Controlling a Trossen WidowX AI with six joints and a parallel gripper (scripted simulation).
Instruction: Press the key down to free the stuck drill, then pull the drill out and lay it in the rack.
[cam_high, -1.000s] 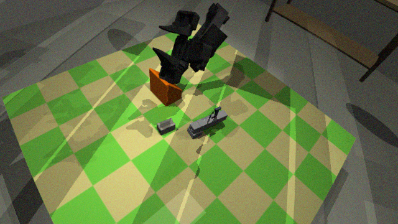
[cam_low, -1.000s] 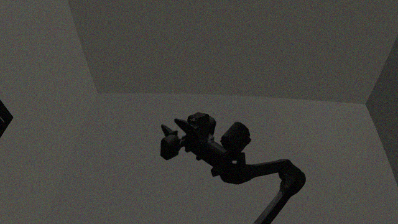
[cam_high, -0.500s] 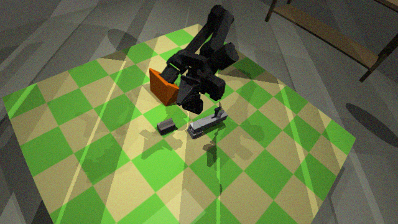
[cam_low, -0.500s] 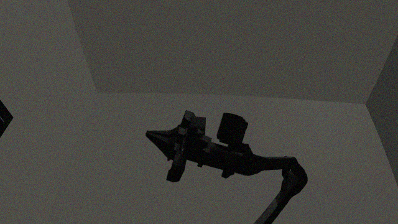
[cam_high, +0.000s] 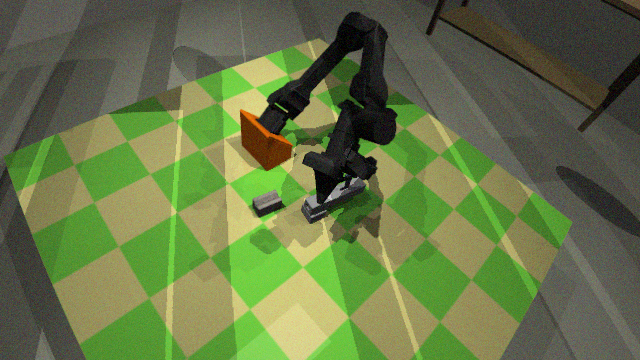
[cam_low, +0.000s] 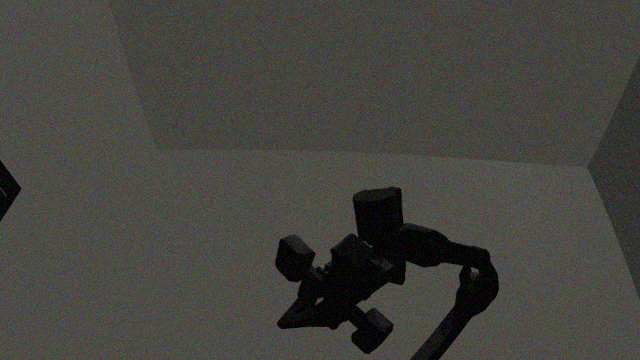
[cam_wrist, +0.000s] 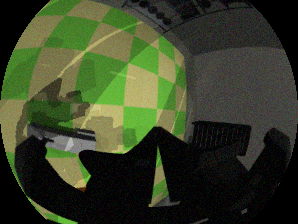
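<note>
Now: gripper tip 30 mm past the dark key, 180 mm to the right of it and 110 mm above it. From my gripper tip the other things lie so: drill: 40 mm behind, 130 mm to the left, 150 mm below; then grey housing block: 40 mm behind, 140 mm to the left, 160 mm below.
</note>
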